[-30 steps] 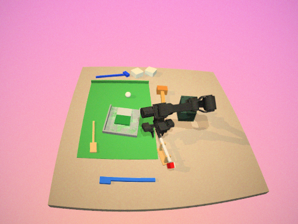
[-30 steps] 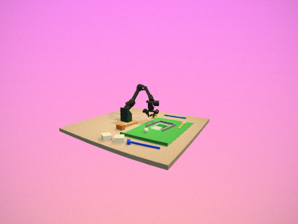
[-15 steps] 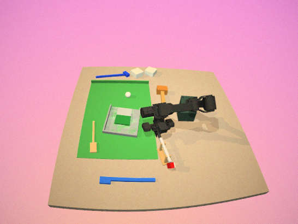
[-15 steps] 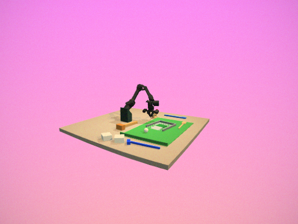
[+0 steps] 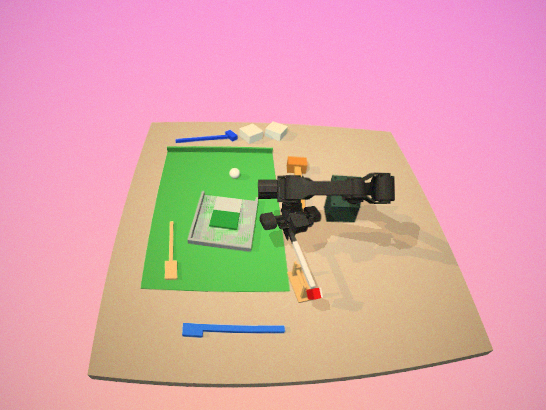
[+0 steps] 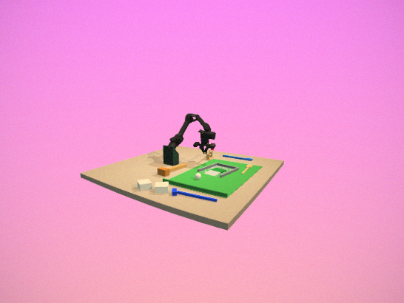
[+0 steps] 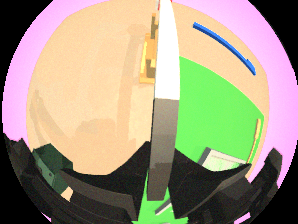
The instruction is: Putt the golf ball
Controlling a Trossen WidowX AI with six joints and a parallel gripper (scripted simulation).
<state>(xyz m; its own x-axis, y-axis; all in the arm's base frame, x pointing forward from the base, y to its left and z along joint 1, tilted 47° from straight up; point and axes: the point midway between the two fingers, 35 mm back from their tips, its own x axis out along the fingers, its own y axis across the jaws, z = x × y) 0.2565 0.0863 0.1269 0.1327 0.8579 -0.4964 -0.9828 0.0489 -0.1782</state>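
Now: the red putter 110 mm to the left of my gripper tip, 20 mm above it and 10 mm behind it. The rest, counted from my gripper tip: white golf ball 410 mm to the right, 130 mm ahead, 60 mm below.
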